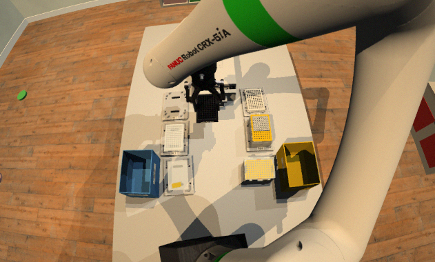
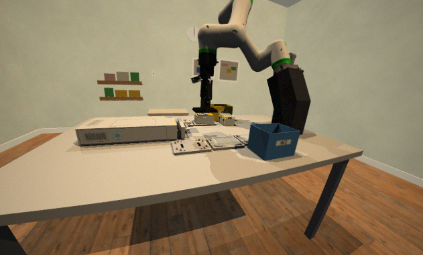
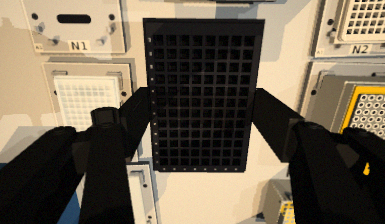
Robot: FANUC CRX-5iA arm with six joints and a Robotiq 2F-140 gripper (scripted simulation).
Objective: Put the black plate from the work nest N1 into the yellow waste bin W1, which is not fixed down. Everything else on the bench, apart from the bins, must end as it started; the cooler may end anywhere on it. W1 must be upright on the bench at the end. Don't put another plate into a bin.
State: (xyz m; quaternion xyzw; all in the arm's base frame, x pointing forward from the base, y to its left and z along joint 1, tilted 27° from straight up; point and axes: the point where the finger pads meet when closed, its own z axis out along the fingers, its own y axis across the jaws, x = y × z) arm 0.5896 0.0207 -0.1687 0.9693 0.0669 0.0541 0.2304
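My gripper is now 380 mm to the left of the yellow waste bin W1, 210 mm past it and 130 mm above it. The rest, counted from my hand: white plate: 150 mm to the left, 150 mm below, 80 mm behind; work nest N1: 170 mm to the left, 160 mm below, 90 mm ahead; black plate: 20 mm below.
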